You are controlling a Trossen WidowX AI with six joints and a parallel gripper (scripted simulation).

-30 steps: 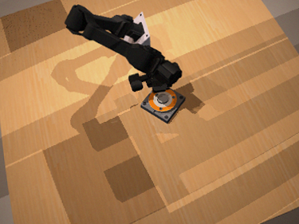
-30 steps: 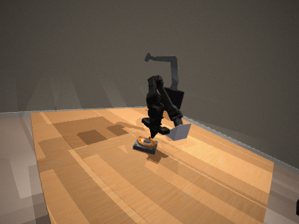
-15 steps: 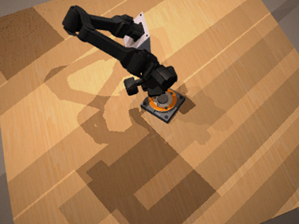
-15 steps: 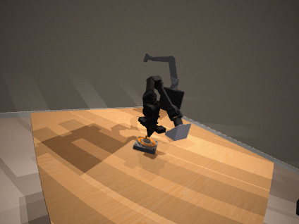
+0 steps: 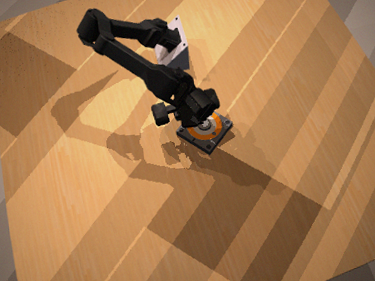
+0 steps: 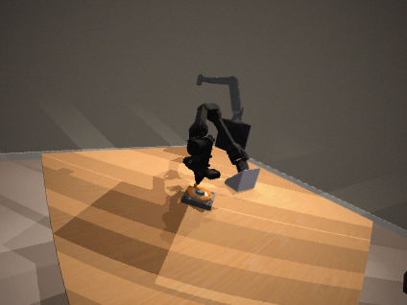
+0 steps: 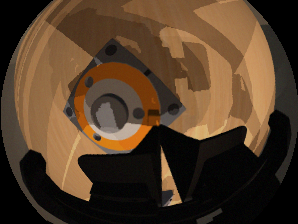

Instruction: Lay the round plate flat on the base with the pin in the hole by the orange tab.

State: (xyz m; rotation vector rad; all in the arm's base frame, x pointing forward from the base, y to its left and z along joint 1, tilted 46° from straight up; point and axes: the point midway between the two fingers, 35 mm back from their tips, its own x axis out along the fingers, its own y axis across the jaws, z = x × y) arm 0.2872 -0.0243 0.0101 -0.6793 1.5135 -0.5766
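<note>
The square base lies 50 mm to the left of my gripper tip, 20 mm below it and 20 mm ahead of it.
</note>
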